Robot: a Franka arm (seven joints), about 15 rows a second.
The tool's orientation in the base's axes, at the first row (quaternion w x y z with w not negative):
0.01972, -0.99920, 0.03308, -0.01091
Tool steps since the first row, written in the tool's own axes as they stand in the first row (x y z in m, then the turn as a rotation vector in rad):
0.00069, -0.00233, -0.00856, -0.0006, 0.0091, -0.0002
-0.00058, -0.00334, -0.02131, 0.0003, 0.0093, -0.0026
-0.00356, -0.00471, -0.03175, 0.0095, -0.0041, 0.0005
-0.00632, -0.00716, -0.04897, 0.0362, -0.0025, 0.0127
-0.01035, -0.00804, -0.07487, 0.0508, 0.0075, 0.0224
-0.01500, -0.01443, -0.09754, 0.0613, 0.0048, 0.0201
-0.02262, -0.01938, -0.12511, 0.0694, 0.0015, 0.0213
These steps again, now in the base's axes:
0.00064, 0.00195, 0.00866, -0.0012, -0.0090, -0.0002
-0.00085, 0.00254, 0.02141, -0.0004, -0.0094, 0.0022
-0.00398, 0.00370, 0.03183, 0.0098, 0.0035, -0.0001
-0.00697, 0.00566, 0.04908, 0.0366, 0.0006, -0.0118
-0.01153, 0.00581, 0.07490, 0.0507, -0.0100, -0.0216
-0.01627, 0.01161, 0.09771, 0.0613, -0.0081, -0.0190
-0.02418, 0.01599, 0.12530, 0.0696, -0.0053, -0.0199

